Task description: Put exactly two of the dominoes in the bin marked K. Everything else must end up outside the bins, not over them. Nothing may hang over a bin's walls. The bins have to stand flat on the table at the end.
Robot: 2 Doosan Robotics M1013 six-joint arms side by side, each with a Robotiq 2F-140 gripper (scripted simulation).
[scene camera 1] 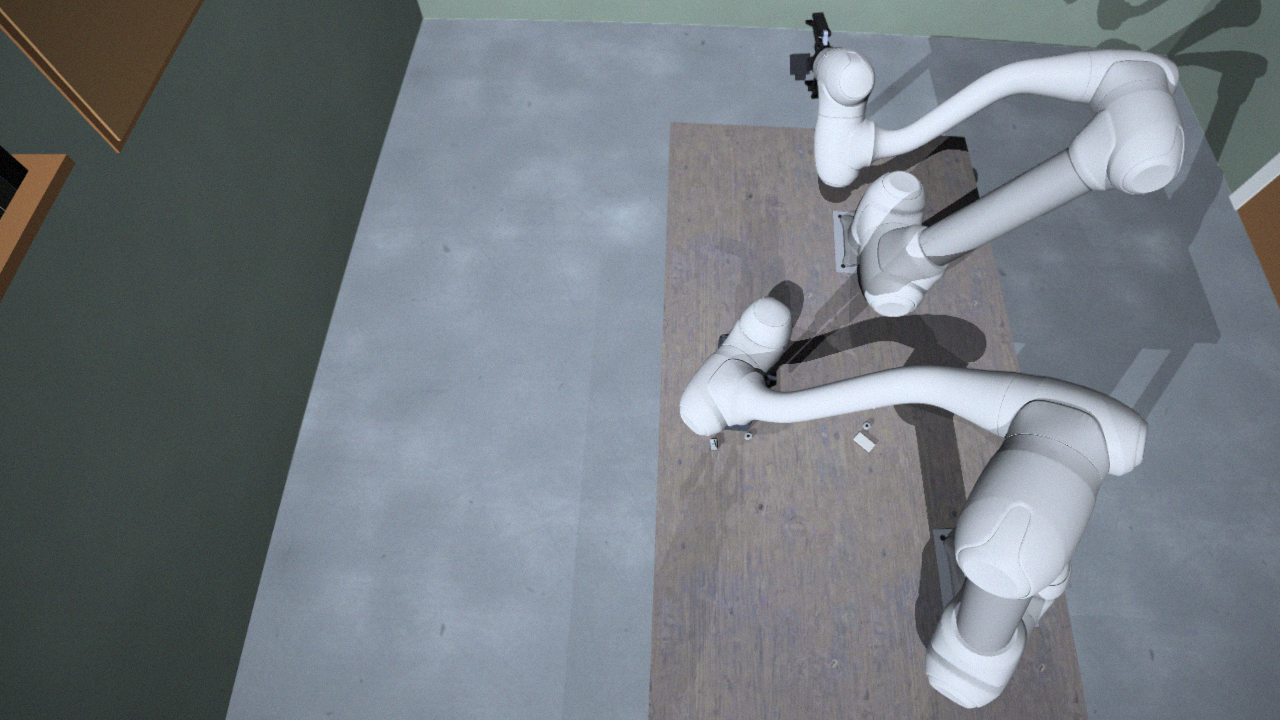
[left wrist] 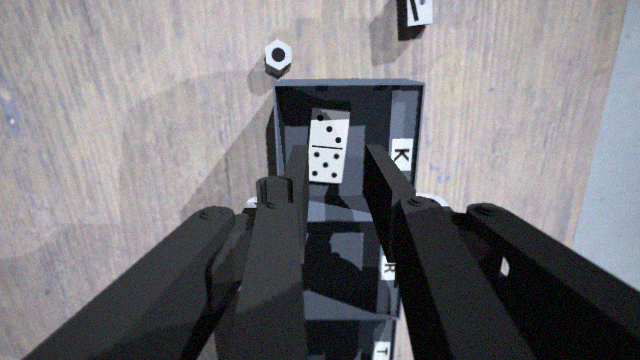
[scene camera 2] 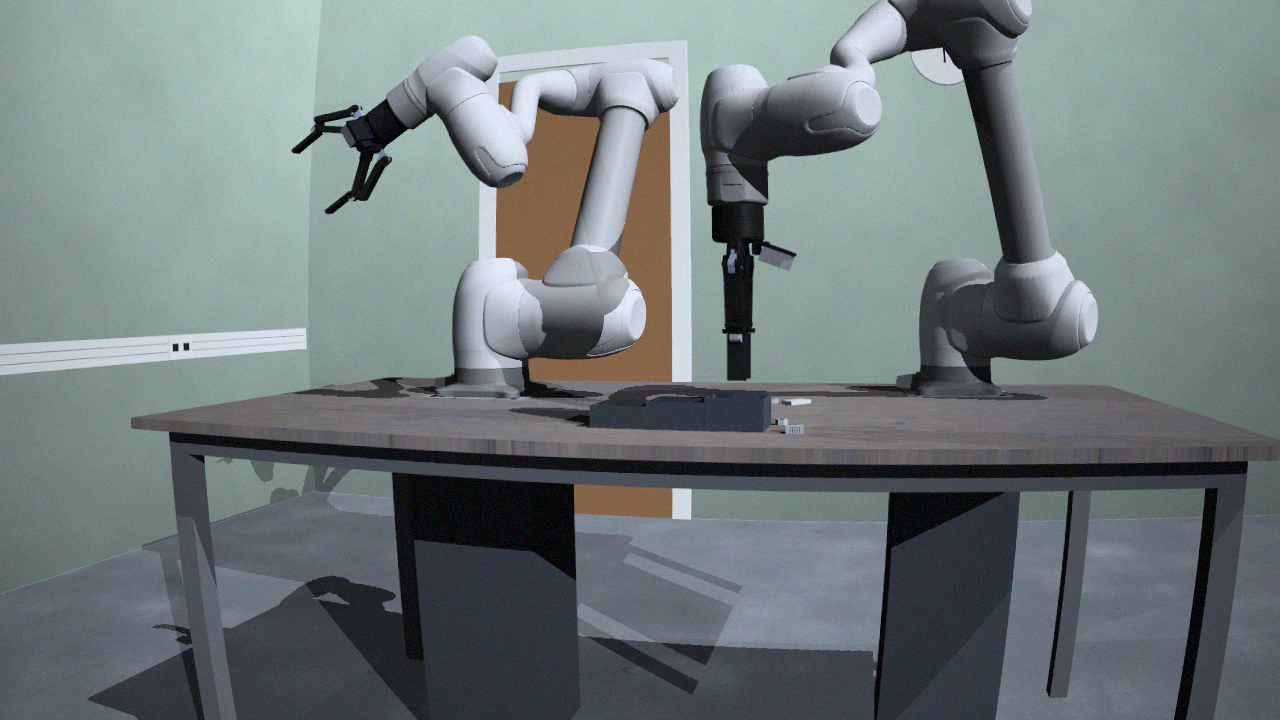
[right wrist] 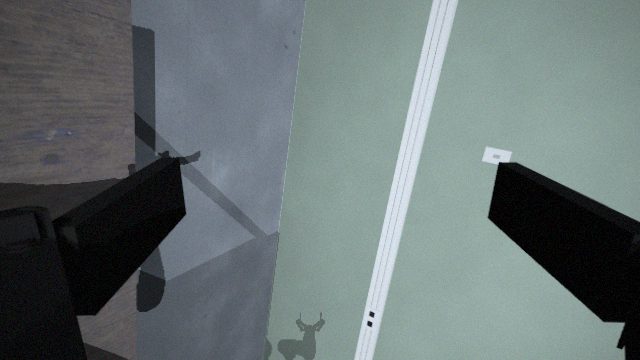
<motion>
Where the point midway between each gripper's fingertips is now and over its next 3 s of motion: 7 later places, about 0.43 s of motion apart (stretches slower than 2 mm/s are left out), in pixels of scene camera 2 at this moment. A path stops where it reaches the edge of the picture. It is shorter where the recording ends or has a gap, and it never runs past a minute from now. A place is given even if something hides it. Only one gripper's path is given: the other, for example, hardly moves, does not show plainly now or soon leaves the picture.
The left gripper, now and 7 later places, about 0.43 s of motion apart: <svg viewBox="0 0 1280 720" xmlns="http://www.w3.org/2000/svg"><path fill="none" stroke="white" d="M739 379L750 377L768 374L782 370L795 367L796 365L796 364L796 366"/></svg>
</motion>
